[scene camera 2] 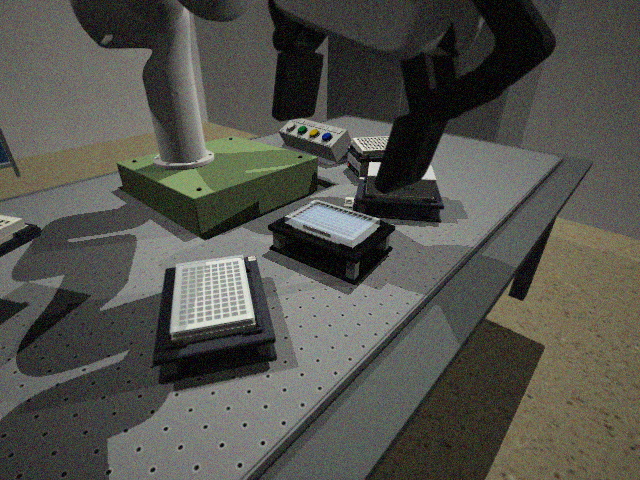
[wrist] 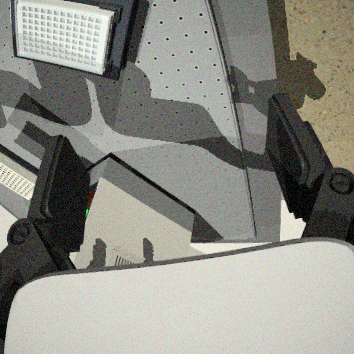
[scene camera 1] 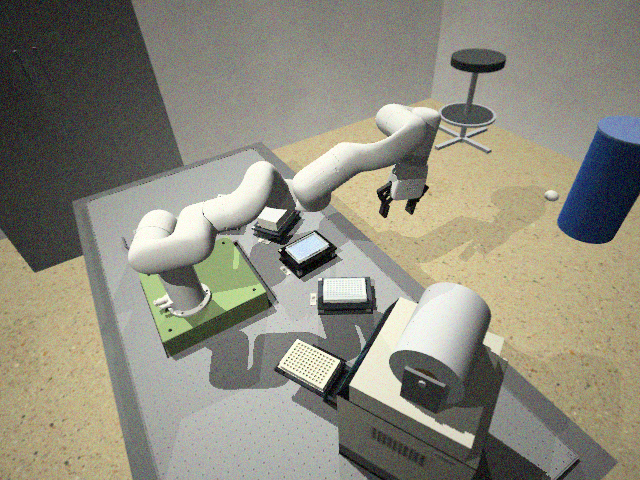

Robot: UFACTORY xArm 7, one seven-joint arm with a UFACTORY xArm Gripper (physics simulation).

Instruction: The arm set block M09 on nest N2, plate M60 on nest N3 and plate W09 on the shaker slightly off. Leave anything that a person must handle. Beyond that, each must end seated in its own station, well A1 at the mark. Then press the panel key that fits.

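Note:
My gripper [scene camera 1: 397,211] [scene camera 2: 344,152] [wrist: 169,136] is open and empty, high up and apart from all plates. A white many-welled plate [scene camera 1: 345,290] [scene camera 2: 211,294] [wrist: 62,37] lies on the nearest black nest in scene camera 2, with a wider dark margin along one side. A plate with a pale blue top [scene camera 1: 308,248] [scene camera 2: 330,222] lies on the middle nest. A taller white block [scene camera 1: 272,218] [scene camera 2: 429,172] is on the farther nest, partly behind a finger in scene camera 2. Behind it, a welled plate [scene camera 2: 369,145] tops a device with a red spot. Labels and A1 marks are unreadable.
A key panel [scene camera 2: 338,145] has white, green, yellow and blue keys. A beige instrument [scene camera 1: 408,428] [wrist: 135,215] with a large cylinder [scene camera 1: 447,330] stands at the bench's end; a cream welled plate [scene camera 1: 310,363] [wrist: 15,182] sits beside it. The arm stands on a green base [scene camera 1: 232,304] [scene camera 2: 248,180].

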